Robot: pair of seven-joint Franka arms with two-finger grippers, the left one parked.
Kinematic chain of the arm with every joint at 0, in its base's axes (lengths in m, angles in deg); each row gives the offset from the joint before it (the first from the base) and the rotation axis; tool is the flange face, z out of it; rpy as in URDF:
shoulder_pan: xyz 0 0 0.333 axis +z
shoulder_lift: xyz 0 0 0 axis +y
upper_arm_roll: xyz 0 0 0.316 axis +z
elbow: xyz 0.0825 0 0 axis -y
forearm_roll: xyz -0.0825 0 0.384 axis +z
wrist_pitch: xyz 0 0 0 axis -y
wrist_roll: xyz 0.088 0 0 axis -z
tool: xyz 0 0 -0.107 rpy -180 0 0
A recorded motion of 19 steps. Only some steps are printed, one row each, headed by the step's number.
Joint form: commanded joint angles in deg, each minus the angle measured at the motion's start. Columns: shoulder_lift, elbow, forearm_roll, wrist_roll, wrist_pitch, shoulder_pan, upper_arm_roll.
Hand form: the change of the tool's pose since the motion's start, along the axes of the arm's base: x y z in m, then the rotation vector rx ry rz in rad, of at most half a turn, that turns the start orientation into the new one. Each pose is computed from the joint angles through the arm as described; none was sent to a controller.
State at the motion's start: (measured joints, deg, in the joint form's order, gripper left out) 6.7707 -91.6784 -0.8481 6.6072 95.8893 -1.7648 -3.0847
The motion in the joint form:
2: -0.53 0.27 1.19 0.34 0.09 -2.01 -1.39
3: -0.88 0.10 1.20 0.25 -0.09 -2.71 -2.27
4: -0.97 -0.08 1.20 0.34 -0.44 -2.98 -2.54
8: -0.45 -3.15 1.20 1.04 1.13 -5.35 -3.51
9: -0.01 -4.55 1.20 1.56 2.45 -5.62 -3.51
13: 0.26 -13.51 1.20 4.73 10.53 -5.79 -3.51
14: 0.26 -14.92 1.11 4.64 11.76 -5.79 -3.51
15: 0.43 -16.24 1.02 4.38 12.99 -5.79 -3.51
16: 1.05 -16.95 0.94 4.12 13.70 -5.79 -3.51
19: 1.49 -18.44 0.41 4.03 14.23 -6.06 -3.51
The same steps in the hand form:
2: -0.0052 -0.0322 0.0079 0.0163 -0.0178 -0.0680
3: -0.0096 -0.0477 0.0099 0.0152 -0.0180 -0.0939
4: -0.0118 -0.0529 0.0089 0.0157 -0.0104 -0.1050
8: -0.0187 -0.0862 -0.0195 0.0174 0.0241 -0.1762
9: -0.0180 -0.0892 -0.0337 0.0174 0.0331 -0.1901
13: -0.0253 -0.0901 -0.0987 0.0156 0.0529 -0.2494
14: -0.0275 -0.0898 -0.1085 0.0146 0.0562 -0.2475
15: -0.0293 -0.0896 -0.1192 0.0137 0.0610 -0.2424
16: -0.0294 -0.0896 -0.1301 0.0129 0.0720 -0.2374
19: -0.0342 -0.0920 -0.1456 0.0072 0.0975 -0.2369

